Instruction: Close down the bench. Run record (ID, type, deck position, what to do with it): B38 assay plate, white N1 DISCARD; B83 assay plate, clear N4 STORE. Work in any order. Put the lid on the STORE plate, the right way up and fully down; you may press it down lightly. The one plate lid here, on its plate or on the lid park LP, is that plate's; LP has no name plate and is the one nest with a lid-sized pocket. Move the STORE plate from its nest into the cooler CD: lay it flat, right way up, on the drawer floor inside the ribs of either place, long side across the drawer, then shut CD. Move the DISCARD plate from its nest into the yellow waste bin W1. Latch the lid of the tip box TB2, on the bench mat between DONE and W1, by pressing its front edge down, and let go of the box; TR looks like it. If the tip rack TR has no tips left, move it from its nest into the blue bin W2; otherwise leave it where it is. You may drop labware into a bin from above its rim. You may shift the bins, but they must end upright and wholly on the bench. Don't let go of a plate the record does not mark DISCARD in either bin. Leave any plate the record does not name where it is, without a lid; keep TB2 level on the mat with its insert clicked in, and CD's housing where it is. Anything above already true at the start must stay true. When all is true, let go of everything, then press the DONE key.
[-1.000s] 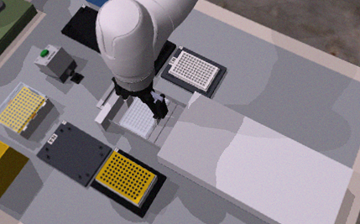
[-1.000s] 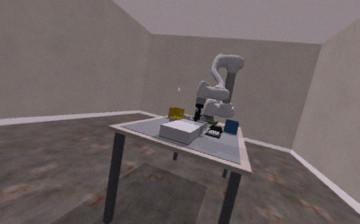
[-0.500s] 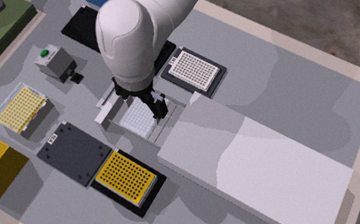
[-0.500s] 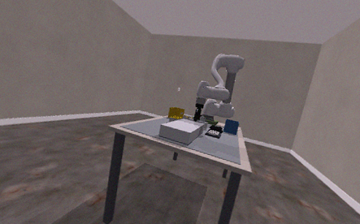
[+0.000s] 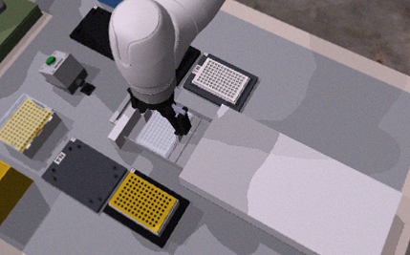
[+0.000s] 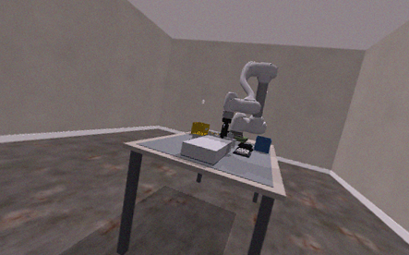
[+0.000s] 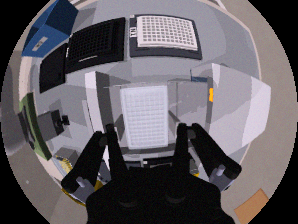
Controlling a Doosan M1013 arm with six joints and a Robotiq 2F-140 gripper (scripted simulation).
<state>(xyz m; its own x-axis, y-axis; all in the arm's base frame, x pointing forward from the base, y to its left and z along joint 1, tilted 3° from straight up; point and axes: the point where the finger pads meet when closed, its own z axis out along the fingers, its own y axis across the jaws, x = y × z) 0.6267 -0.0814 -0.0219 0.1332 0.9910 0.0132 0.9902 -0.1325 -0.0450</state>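
The flat grey lid lies 1 cm below my hand. Round my hand: cooler CD 17 cm ahead, 2 cm to the right, 1 cm below; clear assay plate 2 cm below; cooler drawer 3 cm ahead, 2 cm below.
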